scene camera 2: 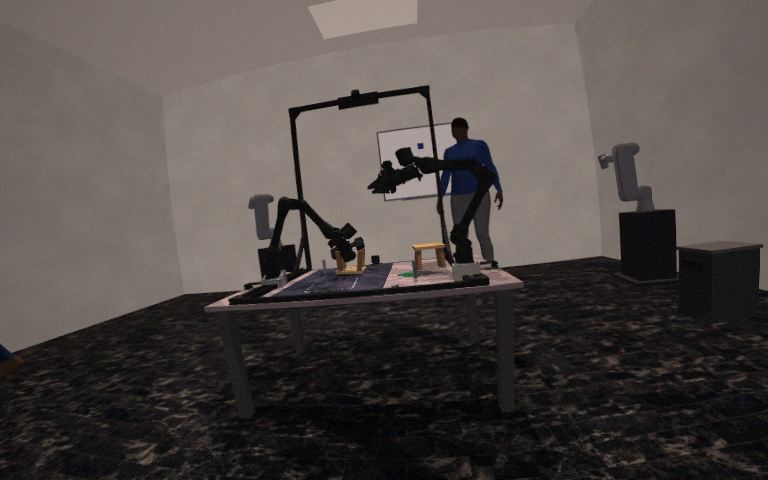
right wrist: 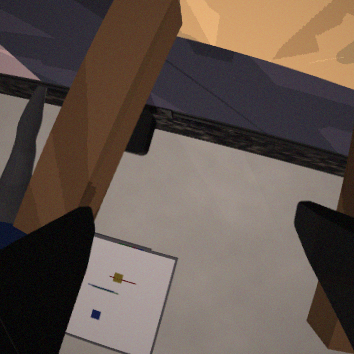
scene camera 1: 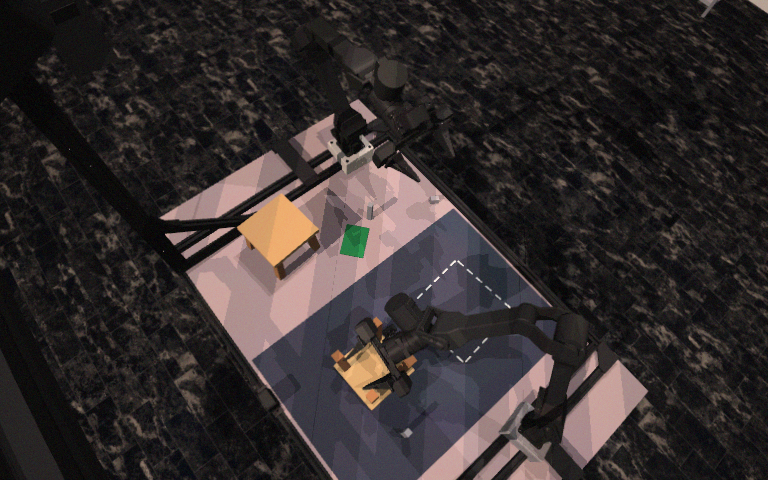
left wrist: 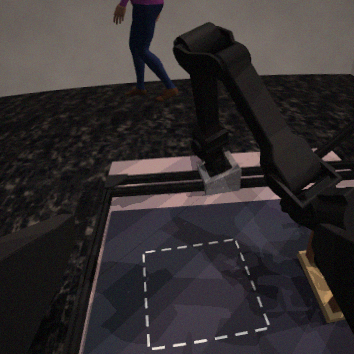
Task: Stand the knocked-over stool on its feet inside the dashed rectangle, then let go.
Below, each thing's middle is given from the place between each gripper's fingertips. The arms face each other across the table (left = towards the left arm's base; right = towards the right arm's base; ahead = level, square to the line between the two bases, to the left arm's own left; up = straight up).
Now: the green card (scene camera 1: pixel 354 242) 140 mm behind my left hand, 100 mm to the left of it and 390 mm below it.
My right hand is 33 cm to the right of the green card, 18 cm short of it and 10 cm above it.
